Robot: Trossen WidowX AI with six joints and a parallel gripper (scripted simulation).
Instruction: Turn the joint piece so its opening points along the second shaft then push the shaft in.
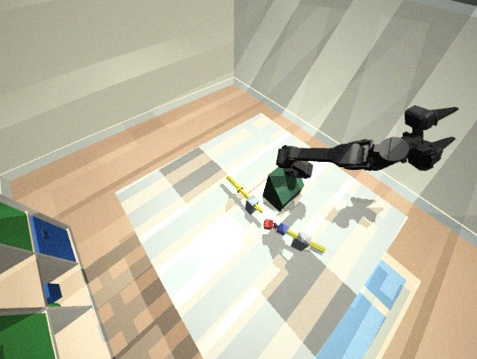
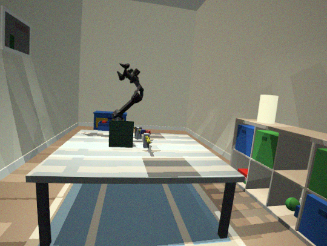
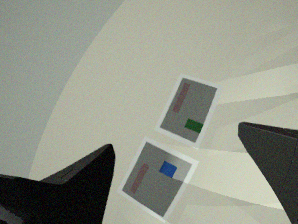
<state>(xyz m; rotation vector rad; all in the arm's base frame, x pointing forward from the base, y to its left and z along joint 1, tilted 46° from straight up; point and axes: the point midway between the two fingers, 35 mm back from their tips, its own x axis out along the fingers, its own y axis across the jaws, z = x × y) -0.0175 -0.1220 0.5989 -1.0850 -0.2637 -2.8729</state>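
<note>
The red joint piece is 62 cm below my gripper tip, 29 cm ahead of it and 25 cm to the right of it.
</note>
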